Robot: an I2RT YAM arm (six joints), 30 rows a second.
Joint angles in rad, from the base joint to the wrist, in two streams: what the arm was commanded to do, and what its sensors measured. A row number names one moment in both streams.
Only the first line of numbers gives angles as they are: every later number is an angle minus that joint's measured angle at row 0.
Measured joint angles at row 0:
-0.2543, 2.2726, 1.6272, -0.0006, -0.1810, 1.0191
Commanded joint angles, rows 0 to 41:
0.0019, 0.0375, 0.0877, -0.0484, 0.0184, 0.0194
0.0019, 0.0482, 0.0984, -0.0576, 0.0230, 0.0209
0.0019, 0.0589, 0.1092, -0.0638, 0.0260, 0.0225
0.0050, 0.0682, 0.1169, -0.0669, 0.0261, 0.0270
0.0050, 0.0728, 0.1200, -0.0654, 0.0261, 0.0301
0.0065, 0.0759, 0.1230, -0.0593, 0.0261, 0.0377
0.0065, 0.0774, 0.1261, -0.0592, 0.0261, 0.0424
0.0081, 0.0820, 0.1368, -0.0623, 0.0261, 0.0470
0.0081, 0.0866, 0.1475, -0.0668, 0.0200, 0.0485
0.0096, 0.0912, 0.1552, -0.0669, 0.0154, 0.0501
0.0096, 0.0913, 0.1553, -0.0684, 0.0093, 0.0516
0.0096, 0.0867, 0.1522, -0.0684, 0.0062, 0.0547
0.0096, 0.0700, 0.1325, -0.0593, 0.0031, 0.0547
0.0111, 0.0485, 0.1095, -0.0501, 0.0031, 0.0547
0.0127, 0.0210, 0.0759, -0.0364, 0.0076, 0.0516
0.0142, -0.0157, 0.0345, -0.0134, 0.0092, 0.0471
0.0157, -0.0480, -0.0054, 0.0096, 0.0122, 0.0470
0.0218, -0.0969, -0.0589, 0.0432, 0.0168, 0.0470
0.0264, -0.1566, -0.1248, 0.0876, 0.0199, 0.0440
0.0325, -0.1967, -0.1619, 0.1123, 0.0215, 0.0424
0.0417, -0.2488, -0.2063, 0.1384, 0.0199, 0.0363
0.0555, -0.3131, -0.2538, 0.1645, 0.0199, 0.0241
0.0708, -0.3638, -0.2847, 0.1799, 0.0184, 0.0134
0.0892, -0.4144, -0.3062, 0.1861, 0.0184, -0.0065
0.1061, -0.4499, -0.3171, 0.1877, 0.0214, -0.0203
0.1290, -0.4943, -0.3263, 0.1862, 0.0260, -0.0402
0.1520, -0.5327, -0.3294, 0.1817, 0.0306, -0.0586
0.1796, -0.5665, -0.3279, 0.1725, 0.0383, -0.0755
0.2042, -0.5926, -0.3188, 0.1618, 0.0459, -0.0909
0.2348, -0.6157, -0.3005, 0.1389, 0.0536, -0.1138
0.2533, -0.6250, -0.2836, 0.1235, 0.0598, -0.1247
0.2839, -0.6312, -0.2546, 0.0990, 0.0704, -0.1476
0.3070, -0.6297, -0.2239, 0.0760, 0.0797, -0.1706
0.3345, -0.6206, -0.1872, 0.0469, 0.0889, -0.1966
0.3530, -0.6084, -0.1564, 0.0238, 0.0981, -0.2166
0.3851, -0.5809, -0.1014, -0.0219, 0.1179, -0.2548
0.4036, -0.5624, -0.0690, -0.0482, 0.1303, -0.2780
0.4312, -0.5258, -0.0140, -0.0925, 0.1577, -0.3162
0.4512, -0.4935, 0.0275, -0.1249, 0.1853, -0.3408
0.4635, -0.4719, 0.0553, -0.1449, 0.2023, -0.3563
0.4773, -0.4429, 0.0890, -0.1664, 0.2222, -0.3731
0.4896, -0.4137, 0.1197, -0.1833, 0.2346, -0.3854
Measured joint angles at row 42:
0.4651, -0.4802, 0.0347, -0.0828, 0.1453, -0.2918
